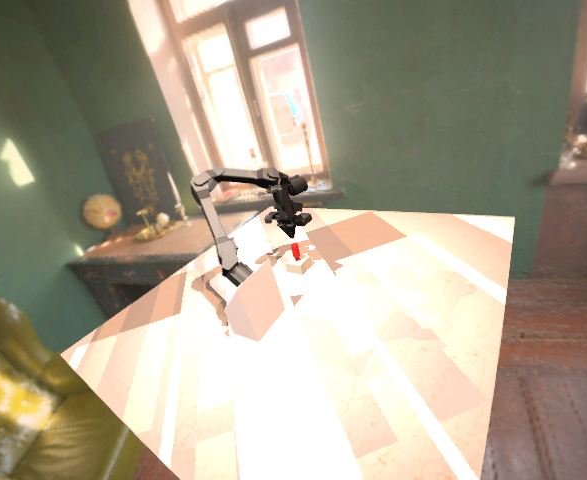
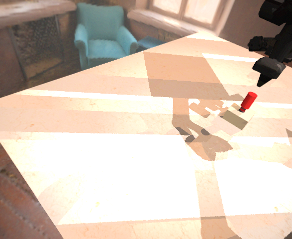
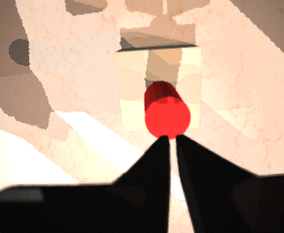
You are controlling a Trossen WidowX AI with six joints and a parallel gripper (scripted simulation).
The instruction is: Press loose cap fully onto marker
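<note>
Now: the red cap 6 cm below my gripper tip. Round my gripper tip: pale holder block 12 cm below.
</note>
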